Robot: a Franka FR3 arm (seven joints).
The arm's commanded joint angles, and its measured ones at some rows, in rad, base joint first. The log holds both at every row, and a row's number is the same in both.
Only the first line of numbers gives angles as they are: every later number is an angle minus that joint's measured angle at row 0.
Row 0, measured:
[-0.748, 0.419, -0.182, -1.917, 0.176, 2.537, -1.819]
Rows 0 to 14, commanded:
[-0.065, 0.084, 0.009, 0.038, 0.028, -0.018, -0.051]
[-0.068, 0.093, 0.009, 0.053, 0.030, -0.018, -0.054]
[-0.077, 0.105, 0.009, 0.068, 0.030, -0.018, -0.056]
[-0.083, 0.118, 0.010, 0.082, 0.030, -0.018, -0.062]
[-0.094, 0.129, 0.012, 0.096, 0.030, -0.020, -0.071]
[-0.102, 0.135, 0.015, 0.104, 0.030, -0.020, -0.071]
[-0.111, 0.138, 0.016, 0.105, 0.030, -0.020, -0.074]
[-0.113, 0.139, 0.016, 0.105, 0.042, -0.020, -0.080]
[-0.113, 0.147, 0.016, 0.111, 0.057, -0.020, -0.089]
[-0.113, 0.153, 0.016, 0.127, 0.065, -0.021, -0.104]
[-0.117, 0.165, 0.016, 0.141, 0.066, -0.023, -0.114]
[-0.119, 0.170, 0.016, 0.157, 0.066, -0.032, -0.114]
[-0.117, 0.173, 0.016, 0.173, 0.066, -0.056, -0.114]
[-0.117, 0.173, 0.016, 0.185, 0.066, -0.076, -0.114]
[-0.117, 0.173, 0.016, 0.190, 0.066, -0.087, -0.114]
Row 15, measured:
[-0.087, 0.069, 0.010, 0.114, 0.044, -0.048, -0.082]
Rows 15 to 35, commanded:
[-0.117, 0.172, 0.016, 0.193, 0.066, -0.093, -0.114]
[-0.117, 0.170, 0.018, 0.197, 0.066, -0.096, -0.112]
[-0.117, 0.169, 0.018, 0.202, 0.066, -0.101, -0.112]
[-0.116, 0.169, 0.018, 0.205, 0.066, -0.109, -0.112]
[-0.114, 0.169, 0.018, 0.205, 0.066, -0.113, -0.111]
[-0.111, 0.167, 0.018, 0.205, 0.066, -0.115, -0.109]
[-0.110, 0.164, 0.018, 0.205, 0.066, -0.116, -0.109]
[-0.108, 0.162, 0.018, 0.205, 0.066, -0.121, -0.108]
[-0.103, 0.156, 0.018, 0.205, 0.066, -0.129, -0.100]
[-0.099, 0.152, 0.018, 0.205, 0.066, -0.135, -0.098]
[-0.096, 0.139, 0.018, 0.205, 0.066, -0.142, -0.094]
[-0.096, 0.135, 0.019, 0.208, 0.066, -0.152, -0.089]
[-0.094, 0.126, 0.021, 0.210, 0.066, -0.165, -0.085]
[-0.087, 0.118, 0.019, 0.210, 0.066, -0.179, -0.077]
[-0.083, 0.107, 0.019, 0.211, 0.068, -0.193, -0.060]
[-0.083, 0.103, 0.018, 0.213, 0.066, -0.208, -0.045]
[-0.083, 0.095, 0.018, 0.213, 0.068, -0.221, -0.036]
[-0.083, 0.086, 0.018, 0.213, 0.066, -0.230, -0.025]
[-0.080, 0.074, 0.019, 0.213, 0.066, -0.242, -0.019]
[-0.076, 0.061, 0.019, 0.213, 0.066, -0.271, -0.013]
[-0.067, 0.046, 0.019, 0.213, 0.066, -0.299, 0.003]
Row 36, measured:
[-0.083, 0.097, 0.019, 0.214, 0.045, -0.212, -0.031]
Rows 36 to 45, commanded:
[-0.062, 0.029, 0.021, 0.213, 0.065, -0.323, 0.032]
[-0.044, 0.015, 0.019, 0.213, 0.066, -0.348, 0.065]
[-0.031, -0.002, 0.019, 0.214, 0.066, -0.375, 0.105]
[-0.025, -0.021, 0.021, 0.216, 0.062, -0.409, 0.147]
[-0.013, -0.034, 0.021, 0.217, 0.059, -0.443, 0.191]
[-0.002, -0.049, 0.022, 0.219, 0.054, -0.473, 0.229]
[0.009, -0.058, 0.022, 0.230, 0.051, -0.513, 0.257]
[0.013, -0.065, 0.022, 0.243, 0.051, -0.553, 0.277]
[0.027, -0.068, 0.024, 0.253, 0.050, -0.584, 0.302]
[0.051, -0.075, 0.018, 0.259, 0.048, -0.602, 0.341]
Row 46, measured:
[0.012, -0.054, 0.025, 0.233, 0.047, -0.516, 0.251]
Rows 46 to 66, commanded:
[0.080, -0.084, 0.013, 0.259, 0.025, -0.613, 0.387]
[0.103, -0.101, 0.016, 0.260, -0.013, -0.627, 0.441]
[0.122, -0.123, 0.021, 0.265, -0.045, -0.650, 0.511]
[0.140, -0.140, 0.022, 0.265, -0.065, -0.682, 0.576]
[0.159, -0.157, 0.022, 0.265, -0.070, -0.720, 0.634]
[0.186, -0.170, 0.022, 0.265, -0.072, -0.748, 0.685]
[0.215, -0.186, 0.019, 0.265, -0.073, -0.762, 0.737]
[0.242, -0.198, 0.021, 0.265, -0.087, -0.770, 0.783]
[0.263, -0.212, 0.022, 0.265, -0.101, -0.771, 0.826]
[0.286, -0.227, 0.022, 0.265, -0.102, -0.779, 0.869]
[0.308, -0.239, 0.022, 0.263, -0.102, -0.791, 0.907]
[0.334, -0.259, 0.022, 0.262, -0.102, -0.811, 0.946]
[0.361, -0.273, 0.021, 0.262, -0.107, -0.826, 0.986]
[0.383, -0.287, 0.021, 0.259, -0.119, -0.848, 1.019]
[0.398, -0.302, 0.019, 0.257, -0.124, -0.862, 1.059]
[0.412, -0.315, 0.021, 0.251, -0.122, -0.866, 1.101]
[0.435, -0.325, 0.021, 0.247, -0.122, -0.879, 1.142]
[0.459, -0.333, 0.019, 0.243, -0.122, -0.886, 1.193]
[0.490, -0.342, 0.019, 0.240, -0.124, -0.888, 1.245]
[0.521, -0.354, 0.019, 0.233, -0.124, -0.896, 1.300]
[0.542, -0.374, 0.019, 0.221, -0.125, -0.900, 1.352]
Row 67, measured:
[0.465, -0.314, 0.027, 0.269, -0.104, -0.879, 1.204]
